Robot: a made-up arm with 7 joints. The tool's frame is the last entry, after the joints.
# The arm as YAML. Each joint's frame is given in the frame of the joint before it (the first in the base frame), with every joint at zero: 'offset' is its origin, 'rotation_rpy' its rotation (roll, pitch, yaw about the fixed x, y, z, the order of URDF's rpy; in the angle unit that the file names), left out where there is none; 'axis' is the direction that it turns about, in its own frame. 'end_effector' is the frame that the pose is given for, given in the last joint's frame.
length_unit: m
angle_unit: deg
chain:
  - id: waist
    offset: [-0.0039, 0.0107, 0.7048]
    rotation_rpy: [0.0, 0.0, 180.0]
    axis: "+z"
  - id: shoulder
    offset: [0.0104, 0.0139, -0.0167]
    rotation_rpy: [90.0, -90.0, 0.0]
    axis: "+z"
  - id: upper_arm
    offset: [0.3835, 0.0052, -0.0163]
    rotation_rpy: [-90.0, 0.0, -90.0]
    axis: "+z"
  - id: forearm
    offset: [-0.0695, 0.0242, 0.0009]
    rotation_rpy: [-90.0, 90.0, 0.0]
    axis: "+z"
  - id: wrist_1
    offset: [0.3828, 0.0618, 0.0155]
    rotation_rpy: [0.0, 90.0, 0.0]
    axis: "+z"
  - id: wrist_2
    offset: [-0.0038, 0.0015, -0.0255]
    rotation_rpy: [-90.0, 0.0, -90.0]
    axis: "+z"
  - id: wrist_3
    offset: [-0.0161, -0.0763, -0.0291]
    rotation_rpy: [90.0, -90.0, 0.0]
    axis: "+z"
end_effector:
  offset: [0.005, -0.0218, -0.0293]
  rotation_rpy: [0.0, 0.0, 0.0]
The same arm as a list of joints. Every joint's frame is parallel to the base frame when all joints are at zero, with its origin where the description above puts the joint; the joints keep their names.
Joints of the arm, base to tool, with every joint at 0 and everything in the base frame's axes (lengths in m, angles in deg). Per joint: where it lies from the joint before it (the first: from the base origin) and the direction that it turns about. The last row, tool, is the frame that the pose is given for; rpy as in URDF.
waist: axis +z xyz -0.0039 0.0107 0.7048
shoulder: axis +y xyz -0.0104 -0.0139 -0.0167
upper_arm: axis +z xyz 0.0052 -0.0163 0.3835
forearm: axis -y xyz 0.0695 -0.0242 0.0009
wrist_1: axis -z xyz 0.0618 -0.0155 -0.3828
wrist_2: axis +y xyz 0.0015 -0.0038 0.0255
wrist_3: axis -z xyz 0.0161 -0.0291 -0.0763
tool: xyz -0.0218 0.005 0.0293 rpy 180 0 90

